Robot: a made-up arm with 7 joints. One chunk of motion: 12 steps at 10 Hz.
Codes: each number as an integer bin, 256 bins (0 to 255) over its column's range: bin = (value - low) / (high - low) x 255, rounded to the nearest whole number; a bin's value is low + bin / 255 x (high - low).
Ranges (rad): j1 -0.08..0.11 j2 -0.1..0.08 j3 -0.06..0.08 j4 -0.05..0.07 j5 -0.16..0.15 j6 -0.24..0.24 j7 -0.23..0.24
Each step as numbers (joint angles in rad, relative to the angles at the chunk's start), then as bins.
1 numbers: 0.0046 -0.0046 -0.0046 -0.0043 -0.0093 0.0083 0.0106
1 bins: 114 135 101 97 124 132 131
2 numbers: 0.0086 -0.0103 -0.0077 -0.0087 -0.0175 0.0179 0.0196
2 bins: 119 127 95 88 117 137 135
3 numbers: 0.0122 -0.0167 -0.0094 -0.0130 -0.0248 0.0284 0.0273
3 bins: 124 118 92 79 111 143 140
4 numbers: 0.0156 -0.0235 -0.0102 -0.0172 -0.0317 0.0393 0.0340
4 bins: 128 108 91 70 106 148 143
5 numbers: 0.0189 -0.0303 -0.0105 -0.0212 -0.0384 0.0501 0.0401
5 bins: 133 99 90 61 100 154 147
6 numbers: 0.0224 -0.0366 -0.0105 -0.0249 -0.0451 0.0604 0.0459
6 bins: 137 90 90 53 95 160 150
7 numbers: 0.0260 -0.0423 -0.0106 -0.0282 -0.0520 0.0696 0.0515
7 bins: 142 82 90 46 89 164 153
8 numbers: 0.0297 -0.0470 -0.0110 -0.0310 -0.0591 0.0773 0.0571
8 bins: 147 75 89 40 83 169 156
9 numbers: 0.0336 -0.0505 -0.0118 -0.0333 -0.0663 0.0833 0.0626
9 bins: 152 70 88 35 77 172 159
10 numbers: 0.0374 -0.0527 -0.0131 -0.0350 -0.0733 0.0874 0.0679
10 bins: 158 67 85 32 71 174 162
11 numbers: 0.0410 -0.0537 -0.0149 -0.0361 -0.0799 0.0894 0.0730
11 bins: 162 66 82 30 66 175 164
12 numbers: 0.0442 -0.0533 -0.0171 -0.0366 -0.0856 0.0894 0.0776
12 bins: 167 66 78 28 61 175 167
